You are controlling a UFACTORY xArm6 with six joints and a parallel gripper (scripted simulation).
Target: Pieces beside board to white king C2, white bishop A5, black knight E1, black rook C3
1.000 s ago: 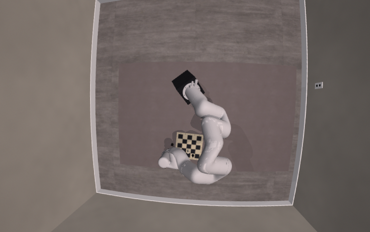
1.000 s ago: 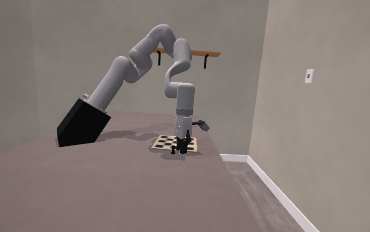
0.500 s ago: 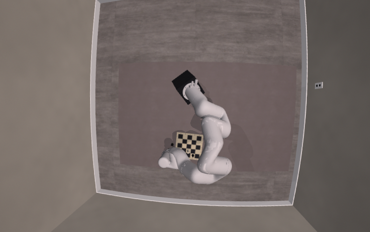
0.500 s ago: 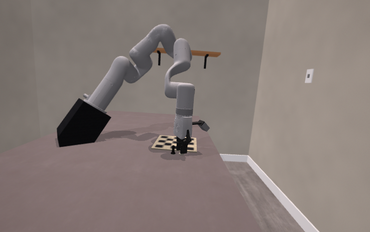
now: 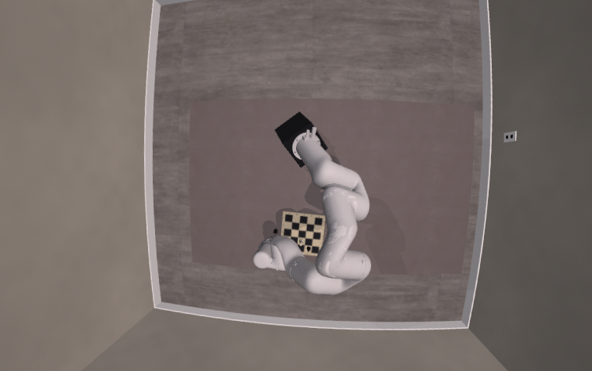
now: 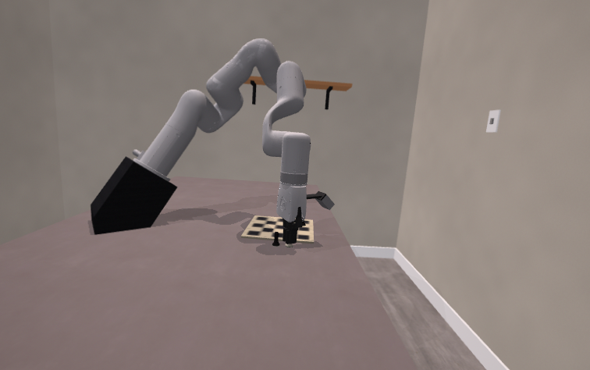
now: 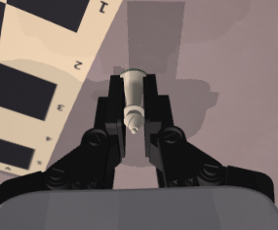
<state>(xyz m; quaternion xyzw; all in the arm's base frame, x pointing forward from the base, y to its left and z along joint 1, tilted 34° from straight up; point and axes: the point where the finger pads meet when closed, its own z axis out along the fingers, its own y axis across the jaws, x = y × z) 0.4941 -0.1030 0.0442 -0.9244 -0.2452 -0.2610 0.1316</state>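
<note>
My hand is 40 mm past the black piece and 20 mm above it. The rest, counted from my hand: white king: 10 mm behind, 140 mm to the left, 10 mm above; chessboard: 50 mm behind, 130 mm to the left, 30 mm below; white bishop: 10 mm below.
</note>
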